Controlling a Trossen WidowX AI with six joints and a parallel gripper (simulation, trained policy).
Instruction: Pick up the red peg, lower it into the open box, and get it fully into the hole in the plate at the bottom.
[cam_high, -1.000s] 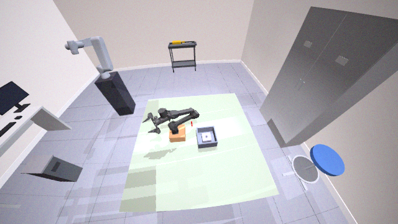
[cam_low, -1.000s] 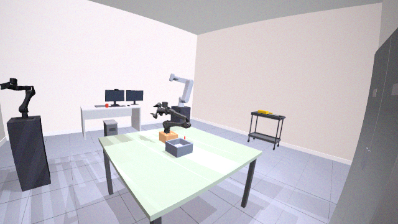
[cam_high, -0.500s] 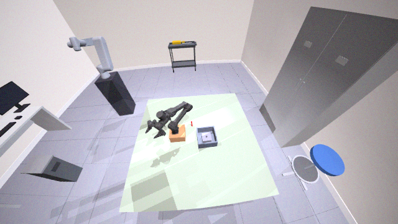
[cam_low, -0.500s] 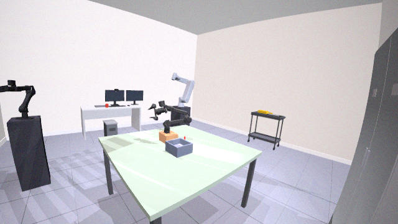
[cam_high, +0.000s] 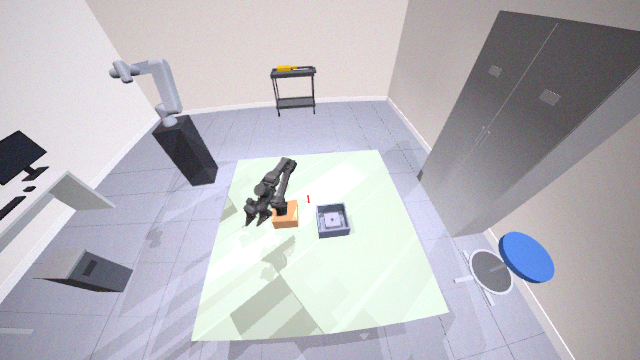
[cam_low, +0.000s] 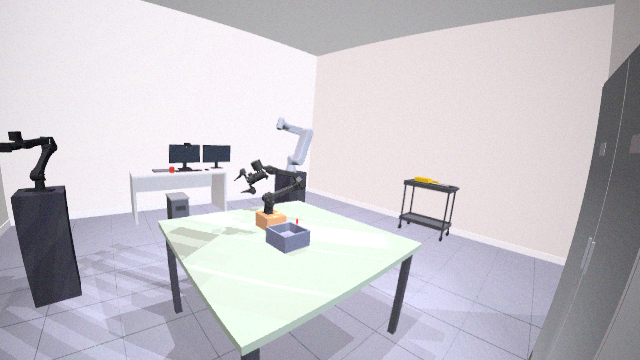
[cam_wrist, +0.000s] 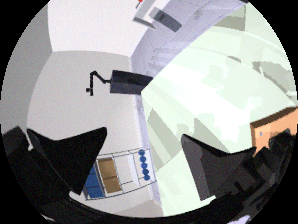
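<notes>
My gripper tip is 31 cm short of the red peg, 28 cm to the right of it and 24 cm above it. The rest, counted from my gripper tip: plate (43 cm ahead, 8 cm to the left, 23 cm below); then grey box (43 cm ahead, 8 cm to the left, 25 cm below).
</notes>
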